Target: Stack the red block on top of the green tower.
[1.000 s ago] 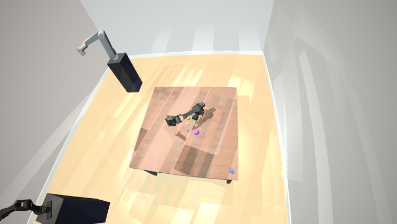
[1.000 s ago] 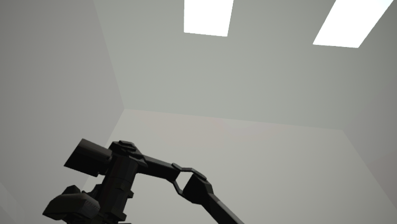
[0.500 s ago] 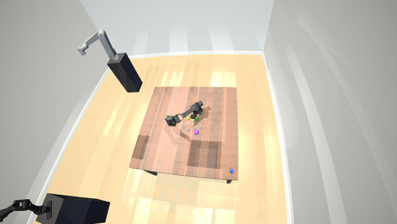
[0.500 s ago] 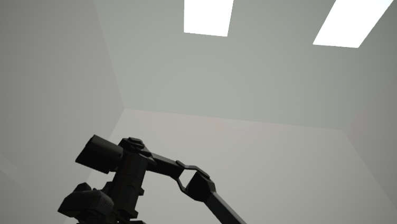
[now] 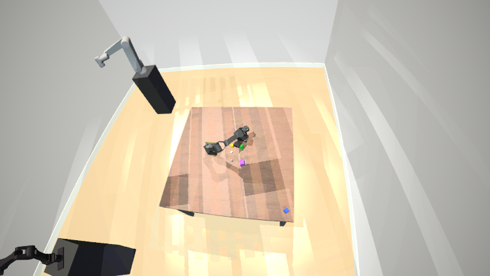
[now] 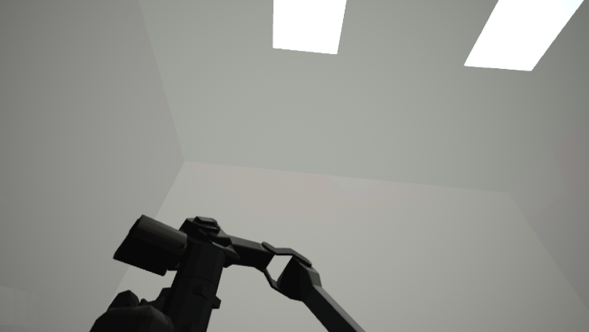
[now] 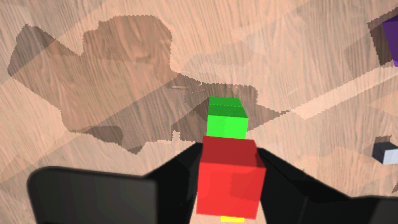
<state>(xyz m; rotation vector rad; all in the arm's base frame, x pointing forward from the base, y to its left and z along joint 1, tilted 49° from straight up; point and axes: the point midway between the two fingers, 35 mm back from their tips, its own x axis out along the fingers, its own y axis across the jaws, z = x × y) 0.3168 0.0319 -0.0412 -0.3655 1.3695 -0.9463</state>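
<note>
Right now my gripper tip is 110 mm past the yellow thing, 90 mm above it and 20 mm to the right of it. Round my gripper tip: purple block (180 mm to the right, 80 mm below, 20 mm ahead); red block (10 mm behind, 10 mm above); small white thing (110 mm behind, 90 mm below, 60 mm to the right).
</note>
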